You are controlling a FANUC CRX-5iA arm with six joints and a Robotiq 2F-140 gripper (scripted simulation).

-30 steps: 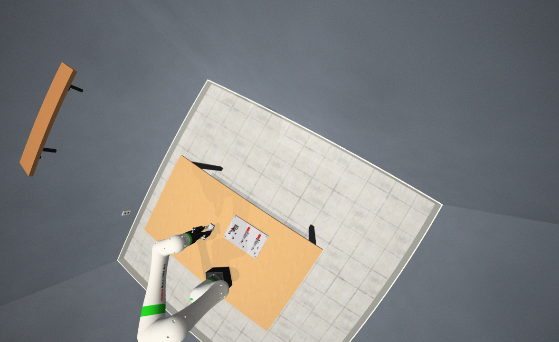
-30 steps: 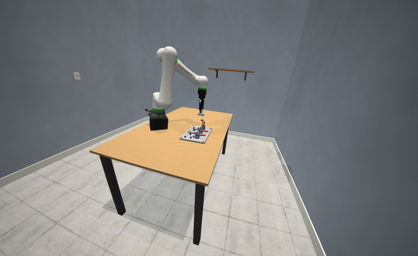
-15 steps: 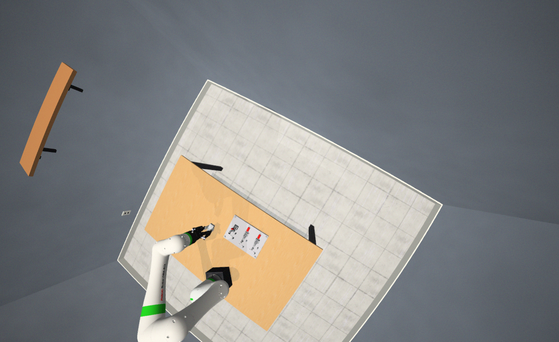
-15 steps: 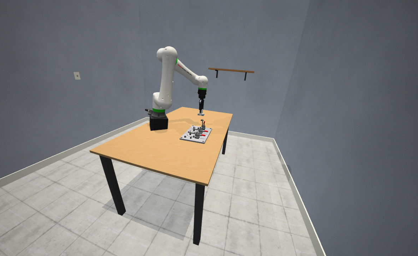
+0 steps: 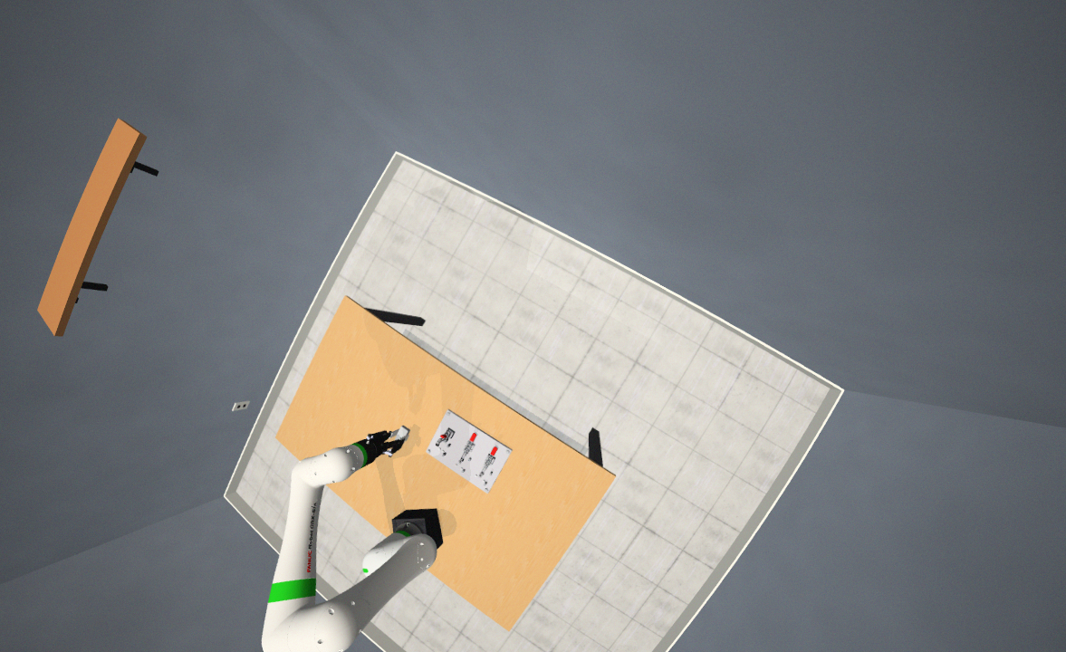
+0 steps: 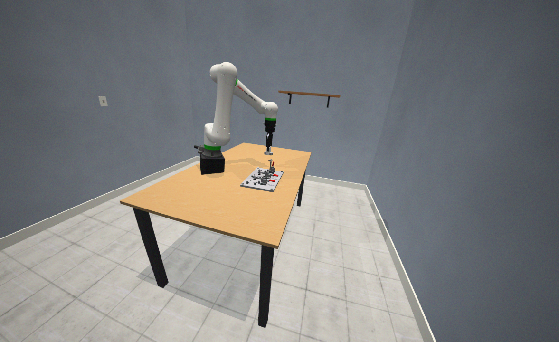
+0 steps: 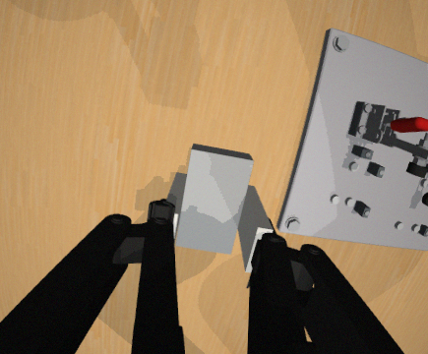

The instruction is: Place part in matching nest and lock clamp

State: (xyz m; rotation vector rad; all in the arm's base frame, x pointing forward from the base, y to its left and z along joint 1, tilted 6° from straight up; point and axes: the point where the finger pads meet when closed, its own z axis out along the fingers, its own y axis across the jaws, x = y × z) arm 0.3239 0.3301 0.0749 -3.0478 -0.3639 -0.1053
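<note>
The fixture plate lies 110 mm ahead of my hand, 250 mm to the right of it and 140 mm below it. Also, from my hand: grey rectangular part: 30 mm below.
</note>
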